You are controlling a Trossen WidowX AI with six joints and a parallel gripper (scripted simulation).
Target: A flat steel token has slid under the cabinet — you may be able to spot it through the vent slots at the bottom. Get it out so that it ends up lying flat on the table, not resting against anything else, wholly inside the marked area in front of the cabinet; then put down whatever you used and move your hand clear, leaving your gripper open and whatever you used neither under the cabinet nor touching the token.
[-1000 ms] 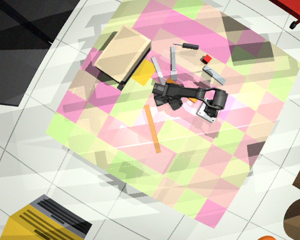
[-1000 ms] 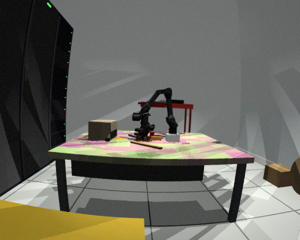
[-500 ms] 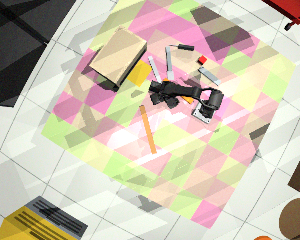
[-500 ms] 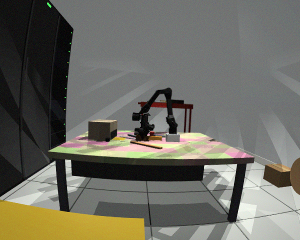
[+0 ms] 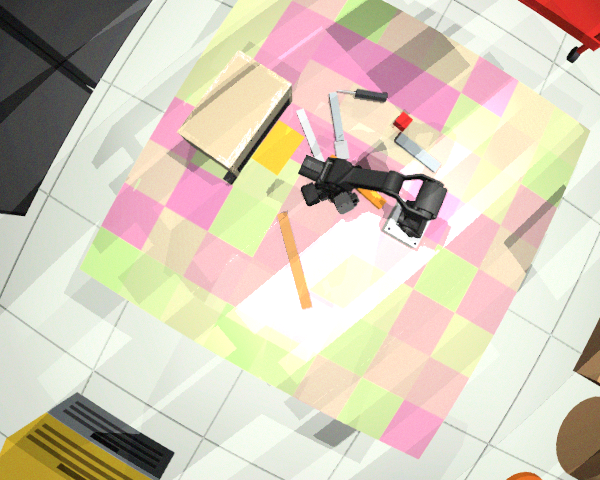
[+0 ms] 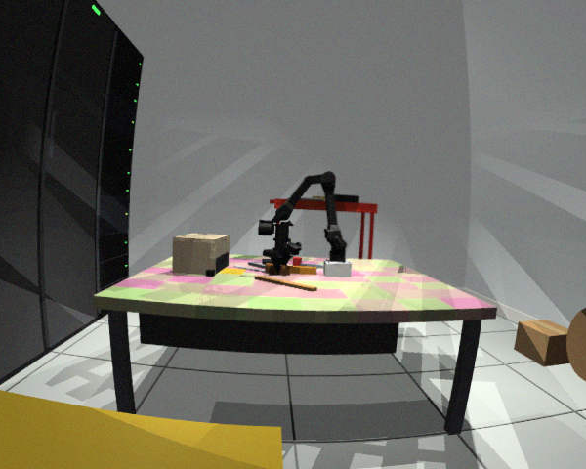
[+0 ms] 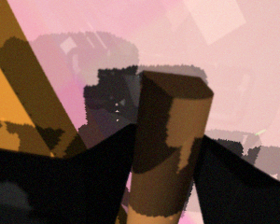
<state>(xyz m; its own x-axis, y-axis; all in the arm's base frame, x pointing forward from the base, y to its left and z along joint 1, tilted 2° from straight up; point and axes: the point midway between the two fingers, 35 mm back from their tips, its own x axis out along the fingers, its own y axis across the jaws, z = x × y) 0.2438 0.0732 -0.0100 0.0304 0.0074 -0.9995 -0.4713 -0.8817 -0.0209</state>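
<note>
My gripper tip is now 40 mm past the orange bar and 70 mm to the left of it. Also, from my gripper tip: grey bar: 130 mm behind, 270 mm to the right; grey tool: 100 mm ahead, 150 mm to the right; red cube: 30 mm behind, 320 mm to the right, 10 mm above.
</note>
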